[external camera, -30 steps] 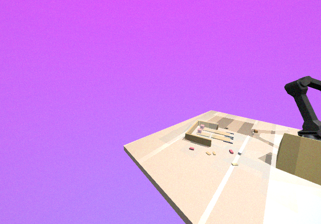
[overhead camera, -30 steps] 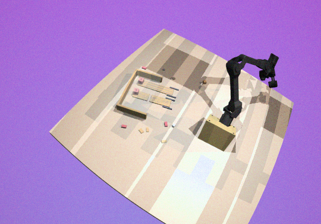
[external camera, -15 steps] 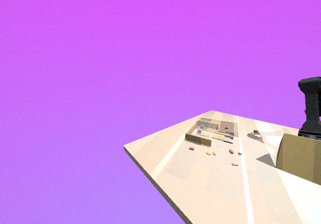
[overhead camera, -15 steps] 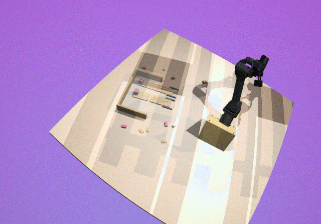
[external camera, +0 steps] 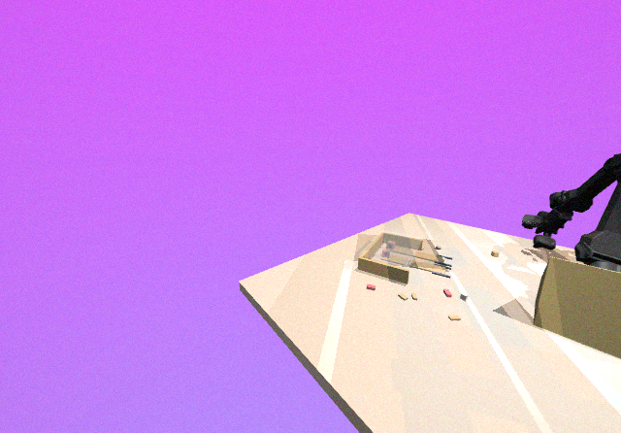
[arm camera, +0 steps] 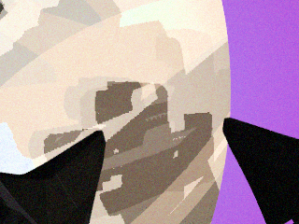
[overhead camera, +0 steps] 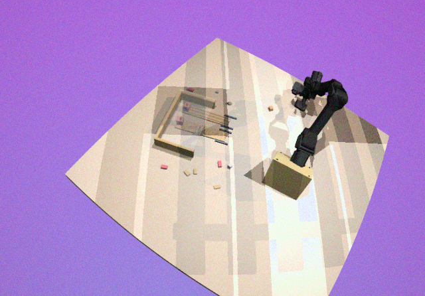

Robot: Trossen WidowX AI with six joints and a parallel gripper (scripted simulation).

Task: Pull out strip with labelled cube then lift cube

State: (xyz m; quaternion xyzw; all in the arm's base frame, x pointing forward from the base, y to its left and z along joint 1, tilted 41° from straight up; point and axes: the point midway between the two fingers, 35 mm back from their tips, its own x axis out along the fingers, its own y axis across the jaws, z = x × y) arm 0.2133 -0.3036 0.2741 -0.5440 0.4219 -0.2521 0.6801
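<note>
The brown block lies 8 cm ahead of my gripper tip, 16 cm to the left of it and 6 cm below it.
</note>
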